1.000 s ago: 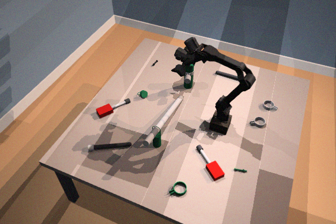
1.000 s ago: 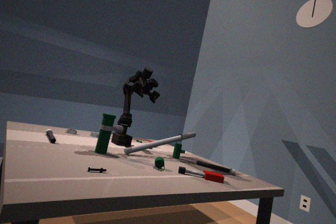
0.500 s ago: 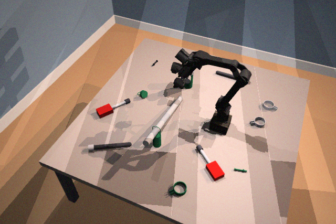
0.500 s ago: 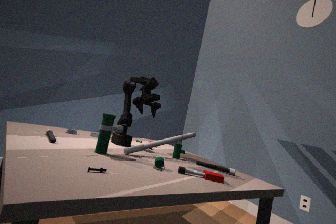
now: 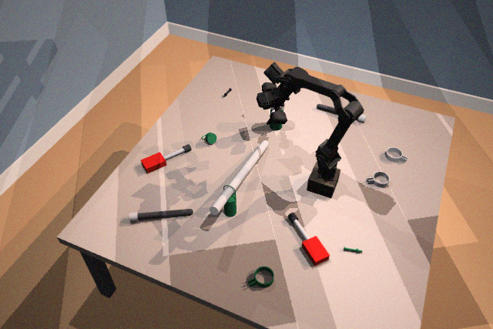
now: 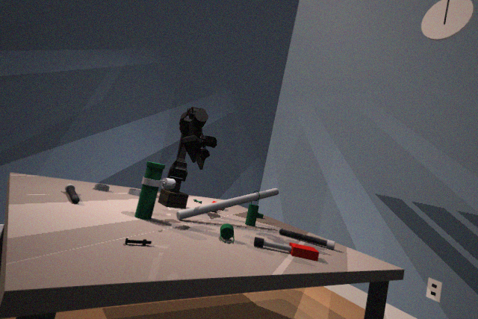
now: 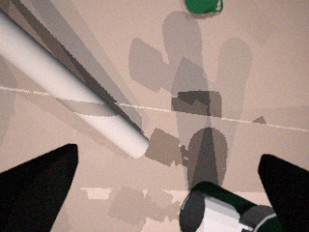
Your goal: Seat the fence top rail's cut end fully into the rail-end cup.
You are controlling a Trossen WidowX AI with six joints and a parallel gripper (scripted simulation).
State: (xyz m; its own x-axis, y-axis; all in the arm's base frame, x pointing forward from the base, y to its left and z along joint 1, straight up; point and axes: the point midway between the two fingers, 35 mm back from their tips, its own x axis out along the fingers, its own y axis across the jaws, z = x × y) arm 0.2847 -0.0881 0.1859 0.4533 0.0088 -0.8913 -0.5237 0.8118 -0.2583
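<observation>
Right now my gripper tip is 10 mm past the grey brace band, 150 mm to the left of it and 90 mm above it. Round my gripper tip: green bolt (460 mm behind, 360 mm to the left, 220 mm below); then short green post (20 mm ahead, 350 mm to the left, 120 mm below).
</observation>
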